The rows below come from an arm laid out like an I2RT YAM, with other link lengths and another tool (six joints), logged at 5 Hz.
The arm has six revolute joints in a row. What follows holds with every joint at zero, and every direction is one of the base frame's.
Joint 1 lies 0.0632 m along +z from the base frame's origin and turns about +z.
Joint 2 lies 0.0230 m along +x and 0.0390 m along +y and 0.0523 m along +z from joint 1 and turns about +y.
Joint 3 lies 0.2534 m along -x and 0.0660 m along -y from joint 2 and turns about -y.
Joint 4 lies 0.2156 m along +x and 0.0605 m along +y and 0.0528 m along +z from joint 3 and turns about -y.
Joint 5 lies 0.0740 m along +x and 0.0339 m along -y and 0.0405 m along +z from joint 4 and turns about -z.
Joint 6 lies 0.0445 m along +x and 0.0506 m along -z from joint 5 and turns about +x.
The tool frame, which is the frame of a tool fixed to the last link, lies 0.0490 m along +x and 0.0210 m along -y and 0.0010 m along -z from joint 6; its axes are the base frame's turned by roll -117.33, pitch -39.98 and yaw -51.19 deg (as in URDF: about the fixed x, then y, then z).
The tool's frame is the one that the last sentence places.
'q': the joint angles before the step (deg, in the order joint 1, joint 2, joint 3, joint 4, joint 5, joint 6). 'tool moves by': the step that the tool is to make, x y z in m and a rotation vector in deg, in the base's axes. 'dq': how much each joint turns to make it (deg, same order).
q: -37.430, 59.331, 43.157, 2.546, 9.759, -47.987
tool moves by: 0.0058, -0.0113, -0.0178, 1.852, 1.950, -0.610
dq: -1.316, 3.916, -0.883, 2.111, -0.747, 0.065
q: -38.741, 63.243, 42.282, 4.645, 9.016, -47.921
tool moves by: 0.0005, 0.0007, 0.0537, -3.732, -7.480, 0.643
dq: -0.093, -1.596, 7.493, -1.154, -1.098, 1.594
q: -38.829, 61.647, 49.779, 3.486, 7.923, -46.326
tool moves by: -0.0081, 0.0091, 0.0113, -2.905, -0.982, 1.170
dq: 0.009, -3.334, -0.697, 0.181, -0.952, -1.791
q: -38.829, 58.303, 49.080, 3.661, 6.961, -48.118
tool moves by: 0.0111, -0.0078, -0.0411, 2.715, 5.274, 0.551
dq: -0.011, 3.926, -4.805, 3.070, -0.382, -1.270
